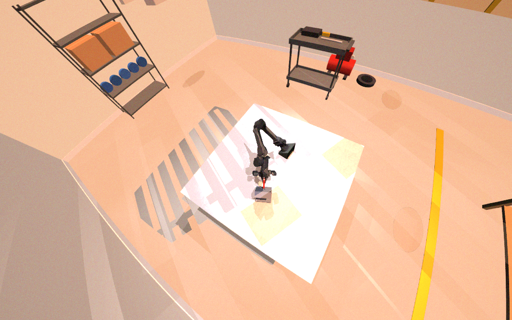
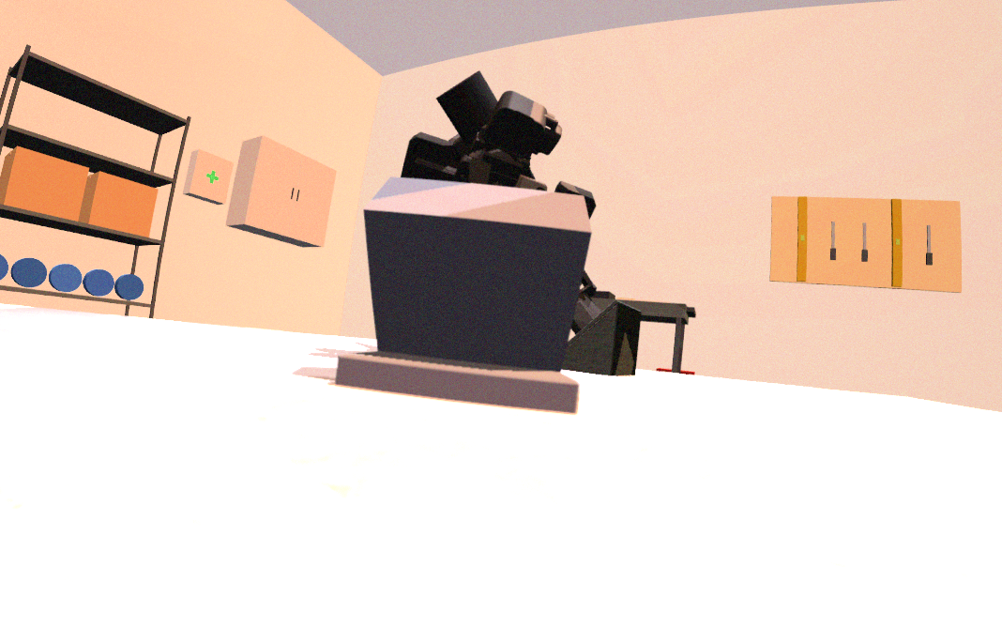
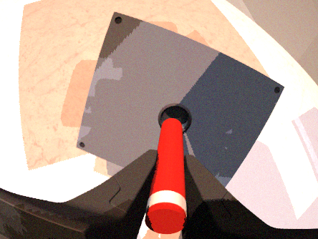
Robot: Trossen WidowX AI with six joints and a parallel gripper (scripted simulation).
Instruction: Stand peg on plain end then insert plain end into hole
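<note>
My gripper tip is now 50 mm short of the grey sloped panel, 50 mm above it and 20 mm to the right of it. Round my gripper tip: red peg: 10 mm to the right, 10 mm behind, 10 mm above.
</note>
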